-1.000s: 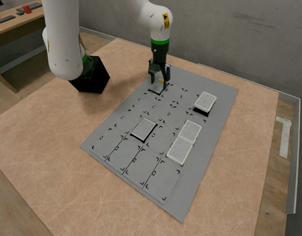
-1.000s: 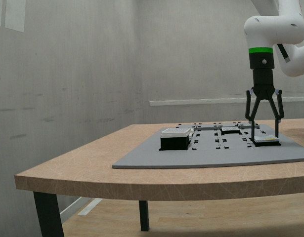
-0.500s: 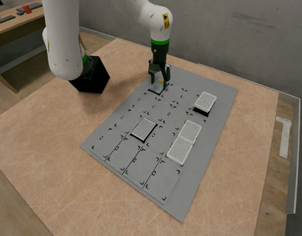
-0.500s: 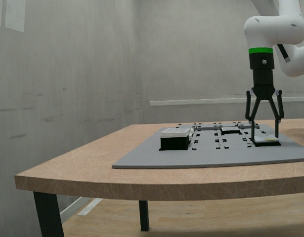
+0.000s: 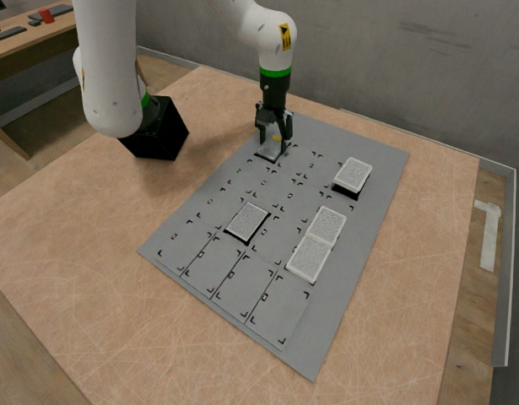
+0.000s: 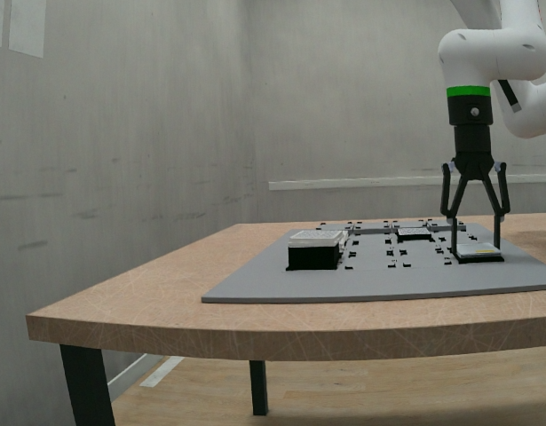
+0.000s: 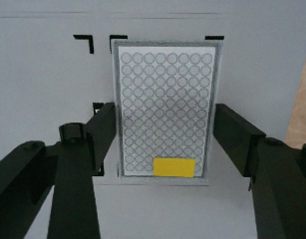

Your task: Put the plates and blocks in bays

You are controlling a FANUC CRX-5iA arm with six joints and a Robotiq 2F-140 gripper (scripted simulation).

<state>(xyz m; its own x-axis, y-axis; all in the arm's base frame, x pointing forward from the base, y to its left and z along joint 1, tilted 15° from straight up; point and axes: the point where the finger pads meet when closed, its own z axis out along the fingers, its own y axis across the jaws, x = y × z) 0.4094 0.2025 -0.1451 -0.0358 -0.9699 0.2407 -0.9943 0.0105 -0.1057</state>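
Right now the clear lid is 20 mm below my hand. Round my hand: black deep-well block: 320 mm ahead, 20 mm below, 10 mm to the right; then black sealed plate: 330 mm to the right, 100 mm ahead, 30 mm below.
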